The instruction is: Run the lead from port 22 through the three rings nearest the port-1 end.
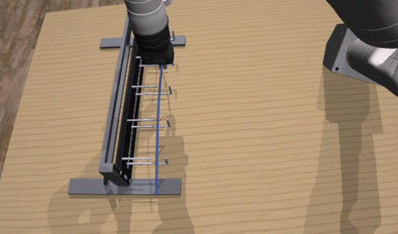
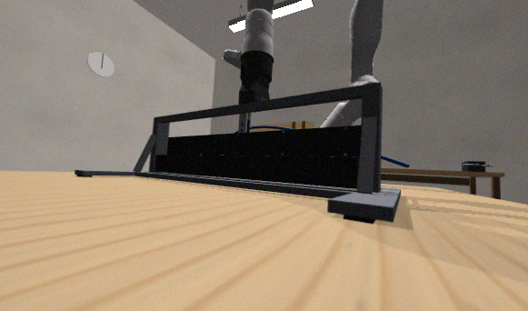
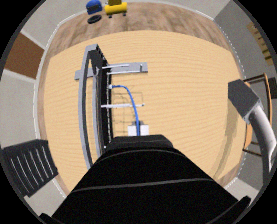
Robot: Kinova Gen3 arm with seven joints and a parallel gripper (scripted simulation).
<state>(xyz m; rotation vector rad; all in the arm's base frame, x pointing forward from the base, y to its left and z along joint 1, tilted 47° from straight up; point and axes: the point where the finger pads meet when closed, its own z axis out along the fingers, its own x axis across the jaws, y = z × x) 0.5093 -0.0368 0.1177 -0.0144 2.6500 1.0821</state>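
Right now the rack is 9 cm ahead of my hand, 6 cm to the left of it and 6 cm below it.
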